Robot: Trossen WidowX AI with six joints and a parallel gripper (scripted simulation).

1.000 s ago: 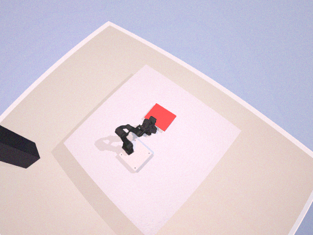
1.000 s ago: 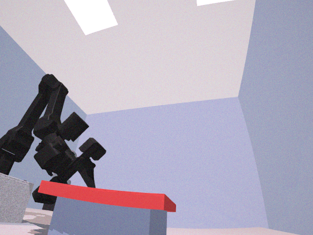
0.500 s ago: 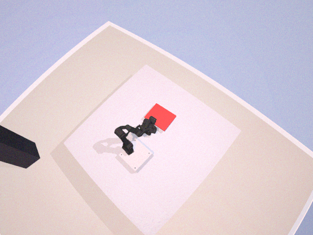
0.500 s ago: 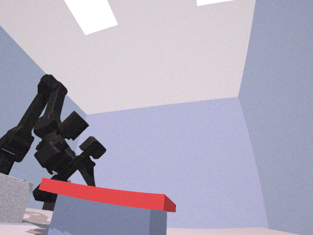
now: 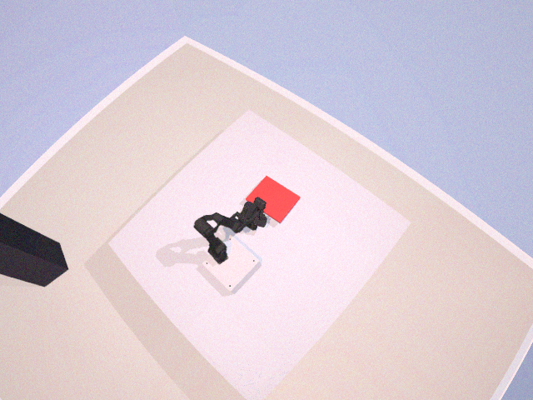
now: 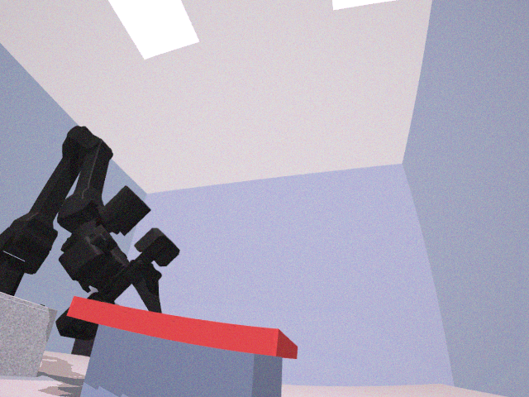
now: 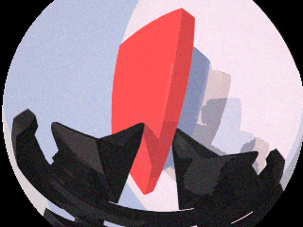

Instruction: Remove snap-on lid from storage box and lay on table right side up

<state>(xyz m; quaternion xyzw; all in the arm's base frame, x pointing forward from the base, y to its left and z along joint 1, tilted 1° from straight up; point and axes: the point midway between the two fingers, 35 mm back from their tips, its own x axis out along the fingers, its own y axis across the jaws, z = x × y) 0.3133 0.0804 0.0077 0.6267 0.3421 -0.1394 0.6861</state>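
Now: gripper tip 70 mm short of the red lid and 20 mm to the right of it. Round my gripper tip: storage box 70 mm ahead, 50 mm below, 20 mm to the left.
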